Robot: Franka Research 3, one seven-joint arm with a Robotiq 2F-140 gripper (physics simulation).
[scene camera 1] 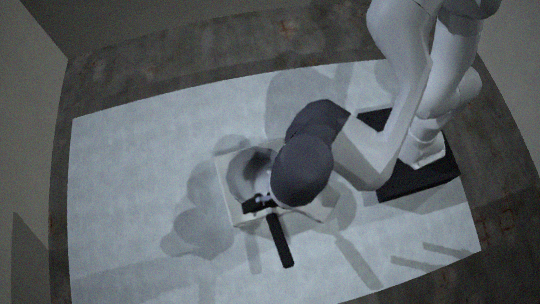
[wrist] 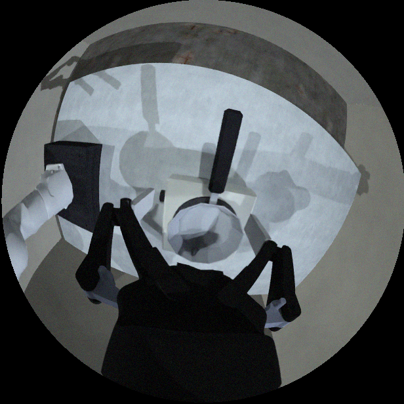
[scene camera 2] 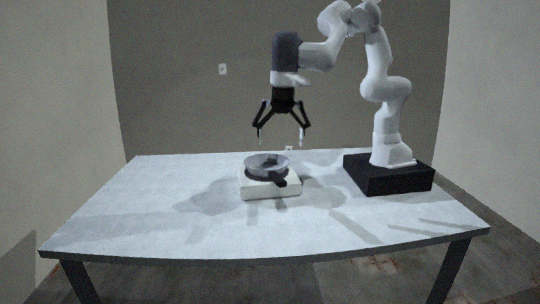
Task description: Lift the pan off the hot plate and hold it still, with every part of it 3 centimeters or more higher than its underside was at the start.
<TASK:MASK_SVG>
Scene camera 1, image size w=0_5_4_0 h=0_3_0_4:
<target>cream hot plate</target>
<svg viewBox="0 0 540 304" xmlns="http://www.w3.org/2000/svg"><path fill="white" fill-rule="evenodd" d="M271 208L273 213L277 214L277 217L294 212L279 206ZM244 149L214 158L231 225L234 228L265 221L268 215L266 209L257 211L257 216L253 216L251 212L243 214L242 203L229 192L225 178L229 162ZM285 141L281 138L256 146L272 148L279 153L280 149L285 145Z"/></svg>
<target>grey pan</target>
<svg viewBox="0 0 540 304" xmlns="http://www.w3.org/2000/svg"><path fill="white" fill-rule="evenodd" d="M266 208L268 214L266 220L283 268L293 267L295 263L277 214L273 213L271 207ZM272 148L253 146L241 150L229 162L225 178L229 192L239 202L243 203L254 197L257 193L266 196L269 192L270 175L266 172L269 168L272 169L278 154Z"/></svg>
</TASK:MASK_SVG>
